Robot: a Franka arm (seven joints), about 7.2 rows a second.
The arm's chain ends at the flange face. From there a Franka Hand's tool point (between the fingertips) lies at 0.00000 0.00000 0.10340 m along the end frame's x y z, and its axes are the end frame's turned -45 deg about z.
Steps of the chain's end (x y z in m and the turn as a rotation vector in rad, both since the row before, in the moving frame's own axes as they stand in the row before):
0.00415 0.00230 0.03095 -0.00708 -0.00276 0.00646
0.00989 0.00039 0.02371 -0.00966 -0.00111 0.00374
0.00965 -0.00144 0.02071 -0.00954 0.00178 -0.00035
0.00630 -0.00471 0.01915 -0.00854 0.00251 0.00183
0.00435 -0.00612 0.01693 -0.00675 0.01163 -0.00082
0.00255 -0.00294 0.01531 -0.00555 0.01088 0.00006
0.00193 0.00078 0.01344 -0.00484 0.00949 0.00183
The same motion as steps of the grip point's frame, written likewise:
0.00059 0.00487 0.03095 -0.00305 -0.00696 0.00646
0.00593 0.00789 0.02371 -0.00605 -0.00762 0.00374
0.00727 0.00663 0.02071 -0.00800 -0.00549 -0.00035
0.00734 0.00193 0.01915 -0.00781 -0.00426 0.00183
0.00776 0.00009 0.01692 -0.01300 0.00345 -0.00082
0.00427 0.00093 0.01530 -0.01162 0.00377 0.00006
0.00115 0.00296 0.01343 -0.01013 0.00329 0.00183

